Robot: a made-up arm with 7 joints.
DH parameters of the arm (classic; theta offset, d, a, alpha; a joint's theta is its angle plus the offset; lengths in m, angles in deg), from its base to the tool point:
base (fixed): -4.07 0 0 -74.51
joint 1: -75.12 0.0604 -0.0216 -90
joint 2: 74 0.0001 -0.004 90
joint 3: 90 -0.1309 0.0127 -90
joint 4: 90 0.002 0.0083 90
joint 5: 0 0.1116 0.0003 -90
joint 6: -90 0 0.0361 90
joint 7: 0 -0.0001 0 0
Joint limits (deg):
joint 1: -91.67..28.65
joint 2: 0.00..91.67
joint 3: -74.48..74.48
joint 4: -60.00..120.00
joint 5: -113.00..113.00
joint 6: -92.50..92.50
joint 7: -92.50..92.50
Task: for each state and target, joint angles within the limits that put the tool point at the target. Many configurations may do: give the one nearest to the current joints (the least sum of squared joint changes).
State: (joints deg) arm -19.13 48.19 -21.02 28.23 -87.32 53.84 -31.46
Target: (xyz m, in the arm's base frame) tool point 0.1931 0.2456 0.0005
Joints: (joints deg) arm -47.61 77.64 -3.77 40.11 -84.21 41.16 -31.46
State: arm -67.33 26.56 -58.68 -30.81 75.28 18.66 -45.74
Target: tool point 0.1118 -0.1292 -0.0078
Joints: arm -91.29 0.00 -74.48 -2.29 73.11 12.67 -45.74
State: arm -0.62 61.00 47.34 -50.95 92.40 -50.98 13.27
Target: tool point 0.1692 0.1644 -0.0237
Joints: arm -23.24 50.44 24.72 -11.46 99.79 -46.44 13.27
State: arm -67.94 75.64 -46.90 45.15 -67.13 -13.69 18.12
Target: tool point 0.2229 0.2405 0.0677
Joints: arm -88.13 73.70 -42.95 64.27 -68.08 -8.11 18.12
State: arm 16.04 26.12 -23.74 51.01 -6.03 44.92 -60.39
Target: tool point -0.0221 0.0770 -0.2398
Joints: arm 19.58 19.01 -28.37 14.38 -8.18 45.84 -60.39
